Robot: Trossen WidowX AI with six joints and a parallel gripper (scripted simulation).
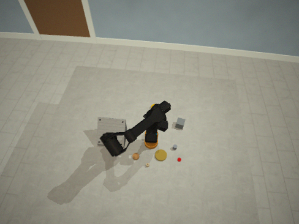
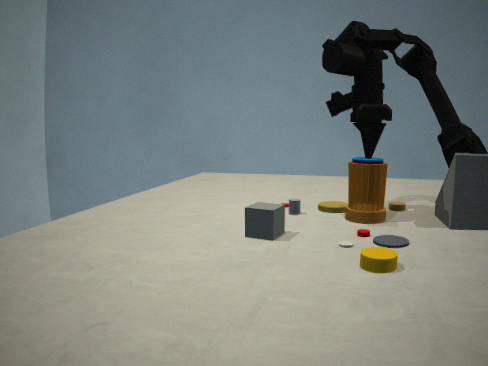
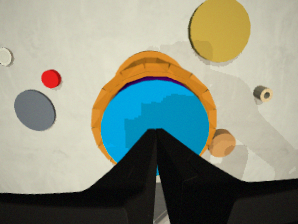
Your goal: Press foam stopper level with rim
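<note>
The blue foam stopper lies 5 cm below my hand. Round my hand: red disc 2 cm ahead, 12 cm to the left, 15 cm below; then brown disc 9 cm behind, 10 cm to the right, 15 cm below; then mustard disc 6 cm ahead, 8 cm to the right, 15 cm below.
</note>
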